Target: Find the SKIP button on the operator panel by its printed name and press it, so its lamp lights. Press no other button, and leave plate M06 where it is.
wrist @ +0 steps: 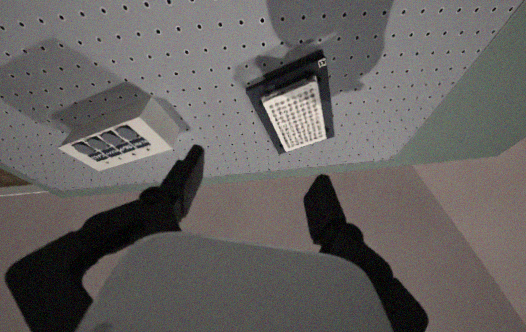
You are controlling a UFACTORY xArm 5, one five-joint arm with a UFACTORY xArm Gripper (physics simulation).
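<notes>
The operator panel is a light grey box with a sloped white face at the left in the wrist view. Its face carries a row of several dark buttons with printed labels under them and small dots, too small and blurred to read, so I cannot tell which is SKIP. No lit lamp can be made out. A white well plate, which may be M06, sits in a dark holder right of the panel; its name cannot be read. My gripper is open and empty, with its left fingertip near the panel's right corner in the view.
The board with rows of small holes lies under the panel and the holder. A green surface borders it at the right. Brownish floor shows past the board's edge. A dark shadow falls on the board behind the holder.
</notes>
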